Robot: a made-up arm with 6 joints.
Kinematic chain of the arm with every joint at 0, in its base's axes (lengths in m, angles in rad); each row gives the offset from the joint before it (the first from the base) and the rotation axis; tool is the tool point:
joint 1: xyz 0 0 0.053 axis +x
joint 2: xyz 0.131 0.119 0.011 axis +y
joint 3: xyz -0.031 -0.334 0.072 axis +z
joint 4: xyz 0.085 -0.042 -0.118 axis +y
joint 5: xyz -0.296 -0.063 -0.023 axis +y
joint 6: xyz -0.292 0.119 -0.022 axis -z
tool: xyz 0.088 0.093 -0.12
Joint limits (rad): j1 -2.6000..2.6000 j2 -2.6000..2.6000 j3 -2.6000..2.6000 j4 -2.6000..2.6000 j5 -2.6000..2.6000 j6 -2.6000..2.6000
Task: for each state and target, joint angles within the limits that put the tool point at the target. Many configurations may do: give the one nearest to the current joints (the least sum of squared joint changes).
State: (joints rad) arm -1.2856 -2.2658 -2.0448 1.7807 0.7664 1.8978
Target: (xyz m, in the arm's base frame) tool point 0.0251 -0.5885 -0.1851
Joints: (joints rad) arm -0.6606 -2.5062 -2.2410 1.7446 0.7199 2.0074
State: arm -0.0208 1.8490 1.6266 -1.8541 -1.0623 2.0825
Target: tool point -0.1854 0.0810 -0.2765
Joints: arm -0.2457 1.5415 1.0709 -1.8160 -0.8539 2.2392
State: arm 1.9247 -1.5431 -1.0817 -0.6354 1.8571 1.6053
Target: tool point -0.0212 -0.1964 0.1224
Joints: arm 2.2460 -1.1209 -1.9830 0.0481 1.4122 2.0663
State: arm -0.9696 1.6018 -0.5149 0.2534 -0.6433 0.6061
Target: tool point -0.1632 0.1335 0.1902
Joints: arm -0.9572 1.4197 -0.5923 0.0668 -0.7291 0.5772
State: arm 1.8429 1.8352 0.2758 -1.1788 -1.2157 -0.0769
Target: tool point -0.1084 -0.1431 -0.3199
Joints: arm 2.4118 2.3016 0.4711 -0.5109 -0.9751 0.0667
